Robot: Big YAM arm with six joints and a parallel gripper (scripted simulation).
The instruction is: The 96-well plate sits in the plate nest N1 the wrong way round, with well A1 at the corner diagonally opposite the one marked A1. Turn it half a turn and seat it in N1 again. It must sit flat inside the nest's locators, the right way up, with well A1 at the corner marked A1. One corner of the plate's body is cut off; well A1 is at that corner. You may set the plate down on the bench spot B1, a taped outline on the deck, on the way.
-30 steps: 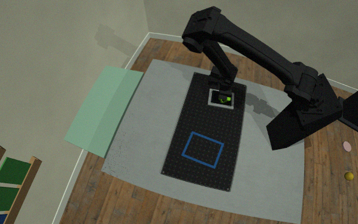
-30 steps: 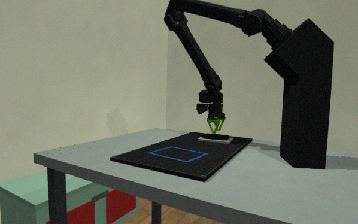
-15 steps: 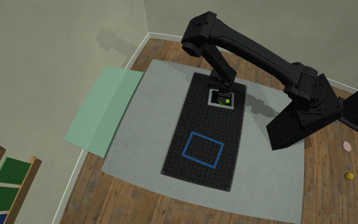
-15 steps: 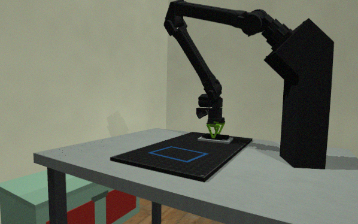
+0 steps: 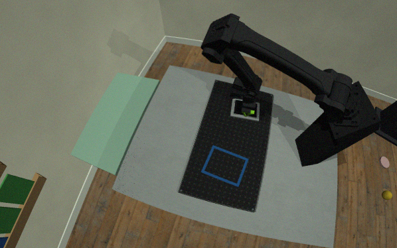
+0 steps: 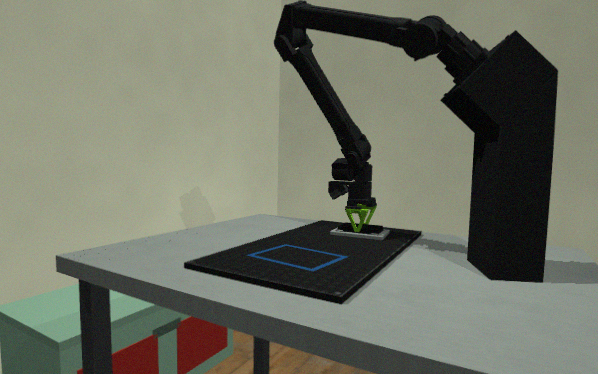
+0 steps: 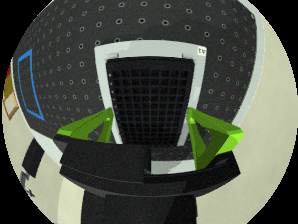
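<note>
The black 96-well plate lies right at my hand. The rest, counted from my hand: plate nest N1 (2 cm below); A1 mark (9 cm ahead, 2 cm to the right, 1 cm below).
</note>
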